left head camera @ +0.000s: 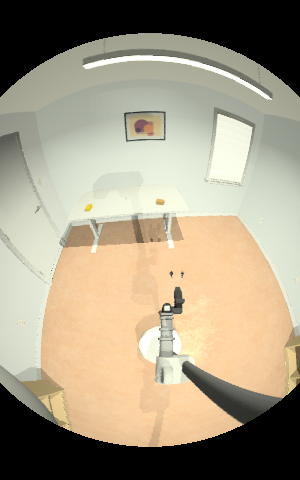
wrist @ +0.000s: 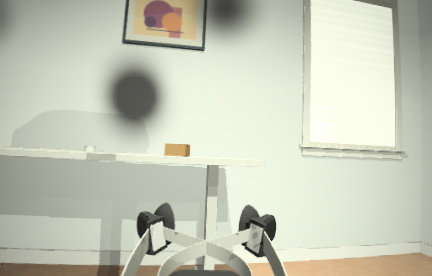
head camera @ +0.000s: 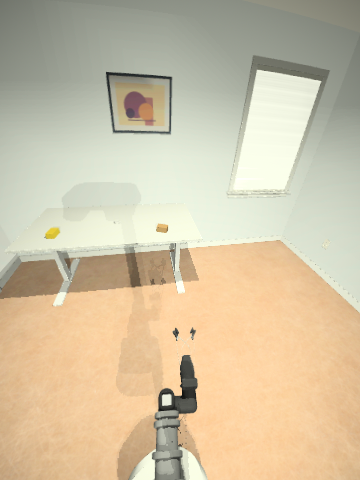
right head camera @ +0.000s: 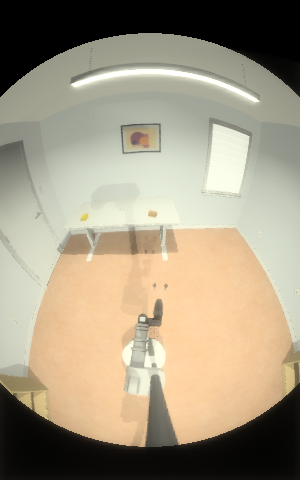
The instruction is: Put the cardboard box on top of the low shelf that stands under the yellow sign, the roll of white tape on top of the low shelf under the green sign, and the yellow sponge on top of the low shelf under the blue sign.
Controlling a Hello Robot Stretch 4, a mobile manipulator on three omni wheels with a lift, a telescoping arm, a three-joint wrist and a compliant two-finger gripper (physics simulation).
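Places are measured from the robot's base along level axes (x ahead, y left, z up), in centimetres.
Where they show: gripper, fingertip midpoint: [left head camera: 176, 270] [wrist: 206, 220] [head camera: 184, 327] [right head camera: 159, 282].
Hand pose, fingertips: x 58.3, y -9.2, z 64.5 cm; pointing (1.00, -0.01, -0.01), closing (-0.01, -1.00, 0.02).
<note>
After its pixels a point has its place.
The cardboard box [head camera: 162, 228] @[y 2.8, x 142.3, z 73.4 cm] [left head camera: 160, 202] @[y 2.2, x 142.0, z 72.4 cm] [right head camera: 152, 213] @[y 2.3, x 142.7, z 73.3 cm] [wrist: 177, 150] @[y 2.5, x 142.1, z 71.5 cm] lies on the right part of the white table [head camera: 95, 240] @[y 56.5, x 130.3, z 69.2 cm]. The yellow sponge [head camera: 52, 233] @[y 91.2, x 133.8, z 73.7 cm] [left head camera: 88, 207] @[y 91.7, x 134.9, z 72.9 cm] [right head camera: 84, 217] @[y 90.9, x 134.6, z 72.6 cm] lies near the table's left end. The small white roll of tape [head camera: 116, 222] @[y 45.5, x 157.3, z 70.8 cm] [wrist: 89, 149] @[y 45.0, x 157.2, z 70.2 cm] stands on the table between them, faint against the white top. My gripper [head camera: 184, 333] @[y -9.2, x 58.3, z 64.5 cm] [left head camera: 177, 274] @[y -9.2, x 58.3, z 64.5 cm] [right head camera: 160, 286] @[y -9.2, x 58.3, z 64.5 cm] [wrist: 206, 220] @[y -9.2, x 58.3, z 64.5 cm] is open and empty, over the floor in front of the table and apart from it. The yellow, green and blue signs do not show in these views.
Parts of low wooden shelves show at the lower left [left head camera: 44, 389] [right head camera: 22, 384] and lower right [left head camera: 294, 345] @[y -186.0, x -56.4, z 20.3 cm] [right head camera: 293, 361]. A door [left head camera: 22, 200] @[y 174.0, x 107.3, z 114.5 cm] stands in the left wall. A framed picture [head camera: 140, 103] @[y 22.7, x 206.6, z 164.9 cm] and a window [head camera: 277, 130] @[y -123.1, x 227.3, z 150.1 cm] are on the wall behind the table.
</note>
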